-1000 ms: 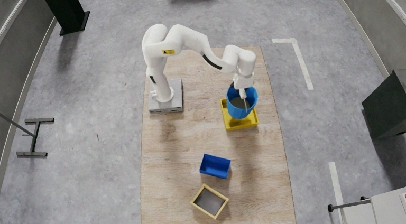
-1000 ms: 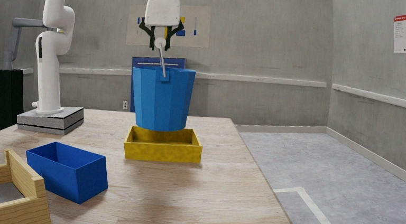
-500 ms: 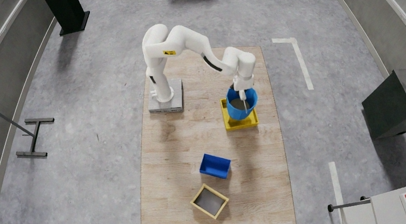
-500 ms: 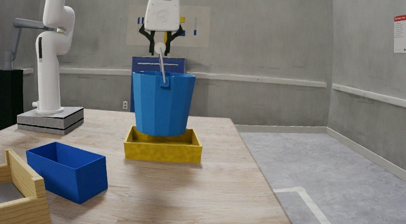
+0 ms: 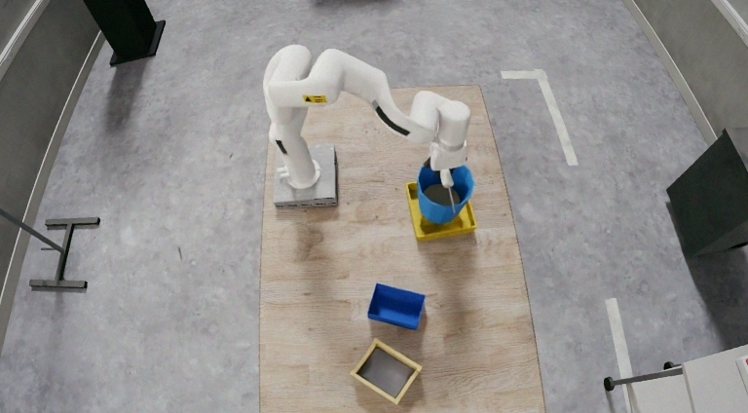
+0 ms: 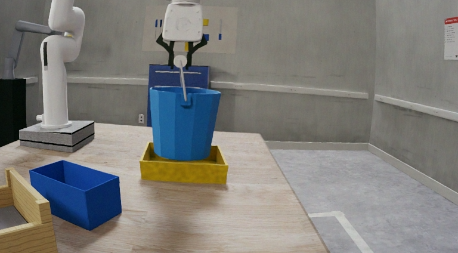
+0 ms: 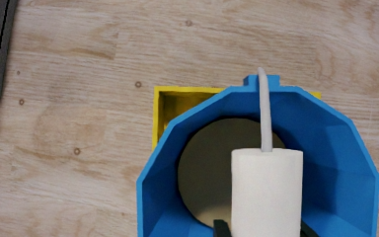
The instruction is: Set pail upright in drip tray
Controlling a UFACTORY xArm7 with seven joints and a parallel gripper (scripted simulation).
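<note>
Now: the blue pail 90 mm below my hand and 10 mm ahead of it. From my hand the other things lie so: white handle: 30 mm below, 10 mm ahead; then wooden box: 540 mm to the right, 250 mm behind, 230 mm below; then drip tray: 270 mm below, 20 mm ahead.
</note>
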